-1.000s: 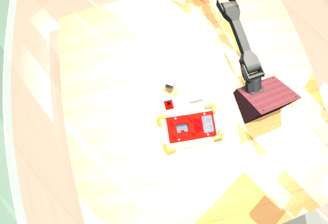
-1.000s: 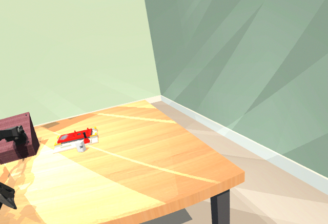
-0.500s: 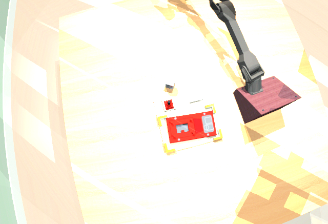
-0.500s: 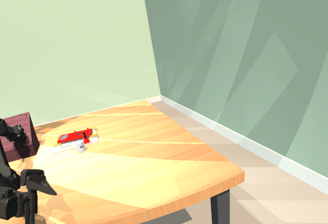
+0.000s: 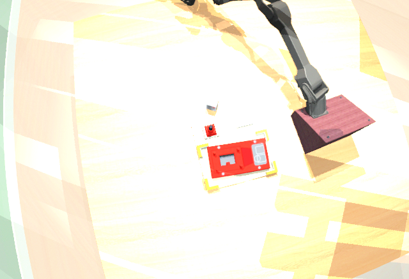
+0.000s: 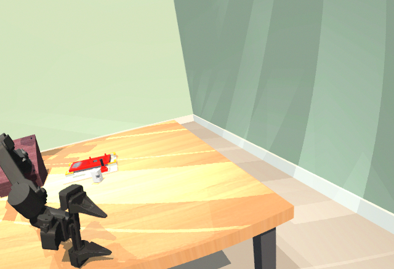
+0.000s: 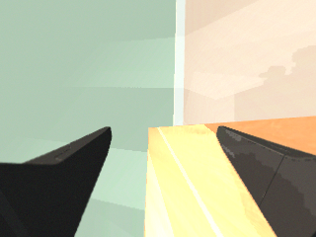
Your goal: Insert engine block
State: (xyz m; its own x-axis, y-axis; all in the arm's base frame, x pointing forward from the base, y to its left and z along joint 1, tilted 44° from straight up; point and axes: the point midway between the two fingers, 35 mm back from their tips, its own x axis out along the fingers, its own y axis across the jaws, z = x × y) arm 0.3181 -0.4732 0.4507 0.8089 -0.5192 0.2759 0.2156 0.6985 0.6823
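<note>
The engine block lies 52 cm to the left of my gripper tip, 6 cm below it and 2 cm behind it.
</note>
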